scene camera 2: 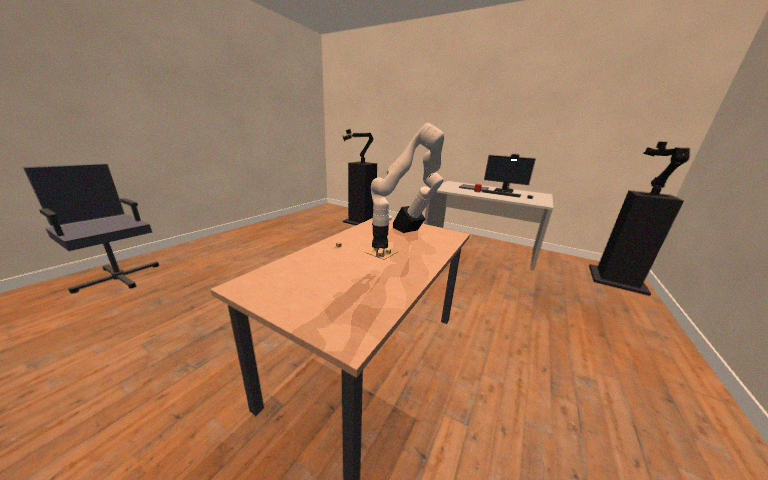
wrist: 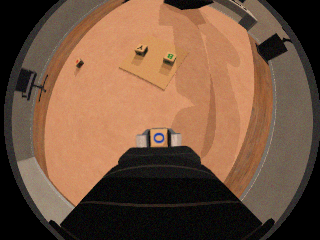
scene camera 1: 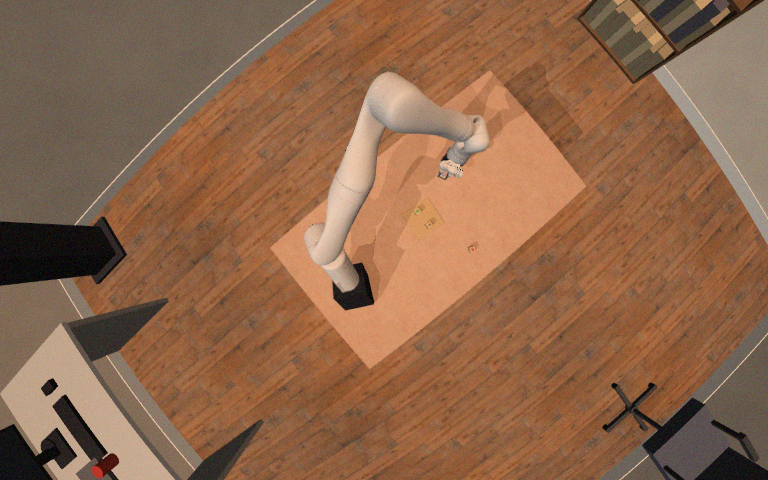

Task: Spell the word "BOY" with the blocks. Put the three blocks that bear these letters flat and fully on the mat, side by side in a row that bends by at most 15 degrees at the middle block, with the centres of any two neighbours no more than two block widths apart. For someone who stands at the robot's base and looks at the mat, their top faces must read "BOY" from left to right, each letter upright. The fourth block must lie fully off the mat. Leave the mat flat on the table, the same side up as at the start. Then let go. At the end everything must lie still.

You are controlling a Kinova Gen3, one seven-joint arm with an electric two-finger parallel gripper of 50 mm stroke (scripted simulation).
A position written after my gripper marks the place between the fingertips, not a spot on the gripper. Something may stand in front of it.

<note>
In view: my gripper [wrist: 159,135] and a tan mat [wrist: 151,68].
</note>
